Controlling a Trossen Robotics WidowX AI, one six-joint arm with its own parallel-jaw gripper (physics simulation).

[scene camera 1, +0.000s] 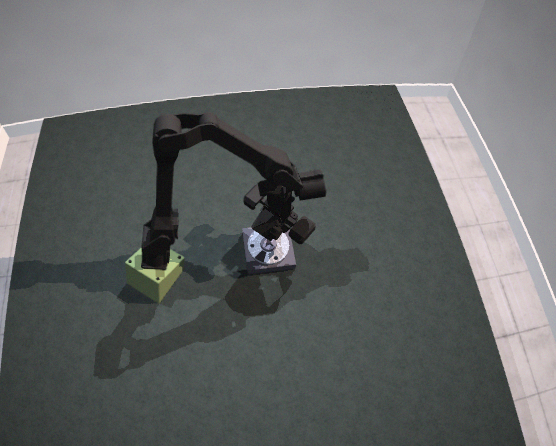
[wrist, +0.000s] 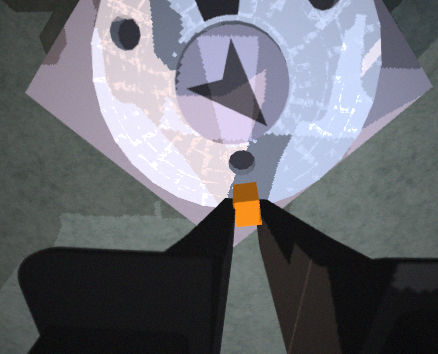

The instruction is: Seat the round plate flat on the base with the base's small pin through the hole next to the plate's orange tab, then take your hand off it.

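Frame: origin at the arm's base, x left, y ahead, z down, level; centimetres.
Seen in the pictures: gripper, fingertip midpoint: point(wrist: 244, 208); arm's base, link origin: point(scene camera 1: 154, 259).
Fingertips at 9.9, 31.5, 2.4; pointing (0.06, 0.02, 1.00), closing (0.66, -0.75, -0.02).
Observation:
Pixels of each thing's top centre, then the offset from my fingertips to it, as dx, dy, dz. "pt": a spot on its surface instead. Level surfaces: height alone.
- round silvery plate, top centre: point(wrist: 232, 89) point(scene camera 1: 268, 241) -4.5, -2.7, -1.6
- square grey-purple base, surface spot: point(wrist: 65, 95) pt -8.6, +2.9, +1.3
- plate's orange tab, top centre: point(wrist: 249, 214) -0.6, -0.4, -1.6
- dark round hole, surface spot: point(wrist: 242, 160) pt -1.5, -1.1, +1.3
- dark green mat, surface height: dz +3.6
The round silvery plate point(scene camera 1: 284, 248) point(wrist: 325, 115) lies on the square grey-purple base point(scene camera 1: 280, 268) point(wrist: 65, 95). The base's round centre with a dark arrow mark point(wrist: 230, 75) shows inside the plate's middle opening. The plate's orange tab point(wrist: 248, 213) points to the bottom of the wrist view, near a corner of the base. A dark round hole point(wrist: 242, 160) is next to the tab. I cannot make out the small pin. My gripper point(scene camera 1: 273, 237) point(wrist: 244, 208) is shut on the orange tab, with one fingertip on each side.
The arm's foot stands on a yellow-green block point(scene camera 1: 159, 289) left of the base in the scene view. The dark green mat point(scene camera 1: 350, 350) lies under everything, with pale tiles point(scene camera 1: 440, 135) along its right edge. Arm shadows fall across the mat.

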